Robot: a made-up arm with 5 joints. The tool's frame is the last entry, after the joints.
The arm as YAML. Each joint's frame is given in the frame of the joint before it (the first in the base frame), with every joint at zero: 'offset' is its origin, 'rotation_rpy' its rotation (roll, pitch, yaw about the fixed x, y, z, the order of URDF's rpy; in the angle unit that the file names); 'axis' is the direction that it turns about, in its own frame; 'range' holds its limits. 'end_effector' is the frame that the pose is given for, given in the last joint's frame.
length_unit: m
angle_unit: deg
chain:
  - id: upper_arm
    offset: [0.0, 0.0, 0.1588]
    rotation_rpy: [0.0, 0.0, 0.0]
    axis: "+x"
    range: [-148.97, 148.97]
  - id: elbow
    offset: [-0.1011, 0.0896, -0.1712]
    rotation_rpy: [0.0, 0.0, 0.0]
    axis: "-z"
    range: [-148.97, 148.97]
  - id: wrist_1
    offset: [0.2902, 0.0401, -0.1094]
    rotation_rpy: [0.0, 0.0, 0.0]
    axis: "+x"
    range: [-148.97, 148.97]
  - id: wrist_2
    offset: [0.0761, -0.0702, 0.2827]
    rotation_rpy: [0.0, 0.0, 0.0]
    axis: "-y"
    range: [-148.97, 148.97]
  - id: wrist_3
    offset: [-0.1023, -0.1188, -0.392]
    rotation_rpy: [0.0, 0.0, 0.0]
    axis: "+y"
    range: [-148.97, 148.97]
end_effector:
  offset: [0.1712, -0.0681, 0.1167]
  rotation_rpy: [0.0, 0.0, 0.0]
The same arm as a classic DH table. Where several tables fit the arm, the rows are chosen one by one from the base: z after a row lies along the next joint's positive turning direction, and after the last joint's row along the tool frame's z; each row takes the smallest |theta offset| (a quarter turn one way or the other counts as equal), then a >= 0, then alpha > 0; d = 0 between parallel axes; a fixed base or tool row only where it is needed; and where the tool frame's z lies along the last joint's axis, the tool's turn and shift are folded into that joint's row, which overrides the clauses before.
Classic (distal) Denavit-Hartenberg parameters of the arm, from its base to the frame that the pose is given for. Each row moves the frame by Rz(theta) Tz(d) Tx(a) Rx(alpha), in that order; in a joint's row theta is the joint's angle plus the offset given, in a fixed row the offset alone. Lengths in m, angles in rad.
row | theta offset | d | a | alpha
base (fixed) | 1.5708 | 0.1588 | 0.0000 | 1.5708
upper_arm | 0.0000 | -0.1011 | 0.0896 | 1.5708
elbow | 0.0000 | 0.2806 | 0.0401 | -1.5708
wrist_1 | 1.5708 | 0.3663 | 0.2827 | -1.5708
wrist_2 | -0.2553 | 0.0000 | -0.4051 | 3.1416
wrist_3 | 1.3155 | -0.2571 | 0.1712 | 1.5708
tool (fixed) | 0.0000 | 0.1167 | 0.0000 | 0.0000
Joint limits (rad, base to tool): -2.6000..2.6000 -2.6000..2.6000 -2.6000..2.6000 -2.6000..2.6000 -2.6000..2.6000

